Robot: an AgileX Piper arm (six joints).
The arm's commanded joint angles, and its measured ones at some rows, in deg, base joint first. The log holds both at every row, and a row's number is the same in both.
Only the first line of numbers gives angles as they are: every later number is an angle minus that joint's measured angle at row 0.
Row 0, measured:
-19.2 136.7 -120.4 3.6 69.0 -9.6
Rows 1 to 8, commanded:
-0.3 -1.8 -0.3 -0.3 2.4 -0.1
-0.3 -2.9 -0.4 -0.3 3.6 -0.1
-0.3 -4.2 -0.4 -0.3 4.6 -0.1
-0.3 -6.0 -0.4 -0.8 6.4 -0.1
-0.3 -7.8 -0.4 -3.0 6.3 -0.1
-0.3 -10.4 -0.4 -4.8 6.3 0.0
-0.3 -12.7 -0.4 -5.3 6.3 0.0
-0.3 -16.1 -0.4 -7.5 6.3 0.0
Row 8, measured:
0.0 -12.9 -0.2 -5.2 0.5 0.1
